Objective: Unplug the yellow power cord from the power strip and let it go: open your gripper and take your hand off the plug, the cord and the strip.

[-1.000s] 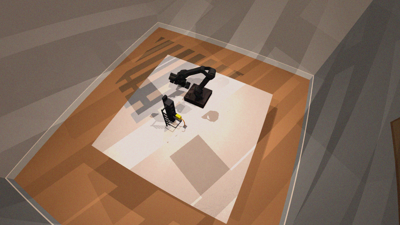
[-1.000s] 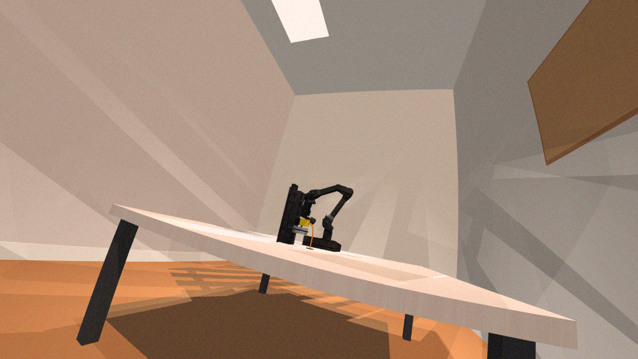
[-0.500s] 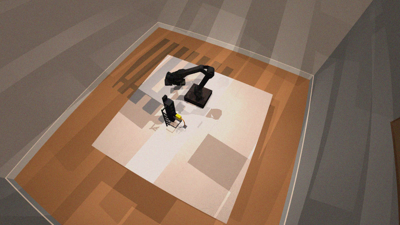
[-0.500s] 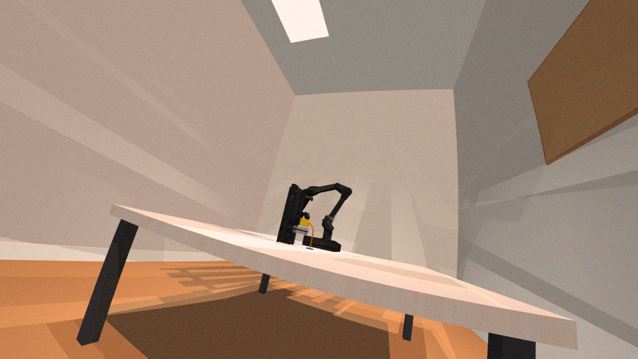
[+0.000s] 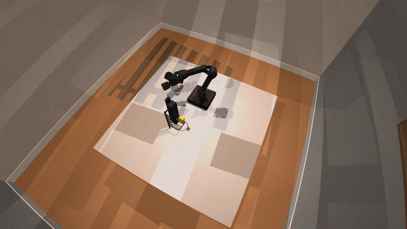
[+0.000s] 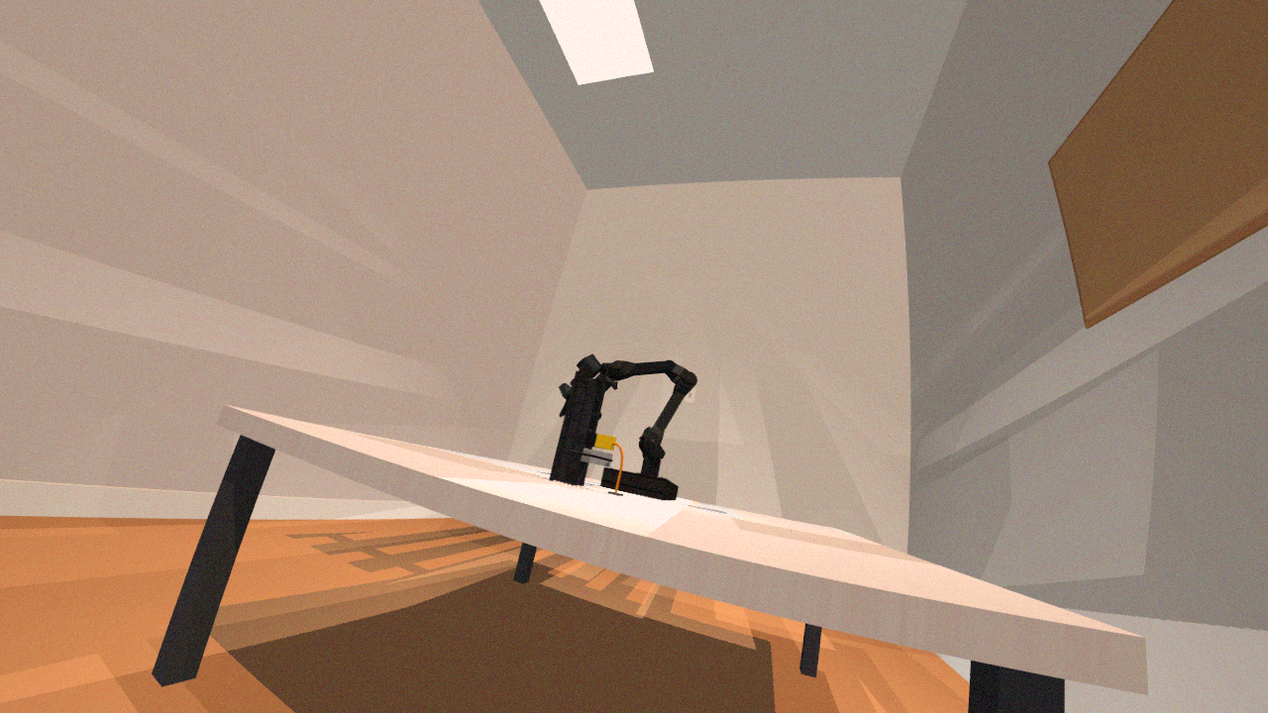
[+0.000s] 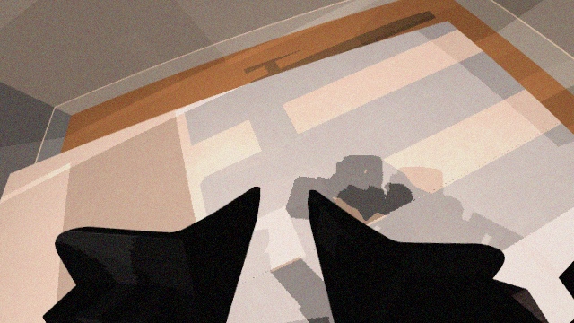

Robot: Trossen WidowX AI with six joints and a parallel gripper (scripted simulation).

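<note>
Right now the yellow plug is 270 mm to the left of my gripper tip, 180 mm ahead of it and 60 mm below it.
</note>
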